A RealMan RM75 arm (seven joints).
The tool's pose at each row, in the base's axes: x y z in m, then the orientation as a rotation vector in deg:
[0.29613 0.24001 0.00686 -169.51 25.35 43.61]
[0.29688 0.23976 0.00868 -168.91 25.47 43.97]
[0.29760 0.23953 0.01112 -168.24 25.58 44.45]
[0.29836 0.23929 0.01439 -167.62 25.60 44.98]
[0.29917 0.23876 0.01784 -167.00 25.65 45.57]
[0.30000 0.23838 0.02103 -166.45 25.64 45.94]
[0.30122 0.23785 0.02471 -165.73 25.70 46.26]
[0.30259 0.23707 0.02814 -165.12 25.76 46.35]
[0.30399 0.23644 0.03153 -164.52 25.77 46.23]
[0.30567 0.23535 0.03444 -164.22 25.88 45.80]
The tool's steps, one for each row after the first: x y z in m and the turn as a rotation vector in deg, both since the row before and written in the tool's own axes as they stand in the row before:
[-0.00018 0.00006 -0.00198 0.44 -0.38 0.02]
[-0.00053 0.00004 -0.00250 0.46 -0.48 0.02]
[-0.00092 0.00002 -0.00324 0.39 -0.50 -0.03]
[-0.00092 0.00026 -0.00345 0.37 -0.53 0.00]
[-0.00084 0.00009 -0.00321 0.38 -0.39 -0.05]
[-0.00076 0.00009 -0.00384 0.55 -0.41 -0.03]
[-0.00047 0.00024 -0.00374 0.53 -0.24 -0.04]
[-0.00048 0.00006 -0.00369 0.59 -0.12 -0.09]
[0.00011 0.00039 -0.00351 0.42 0.17 -0.02]

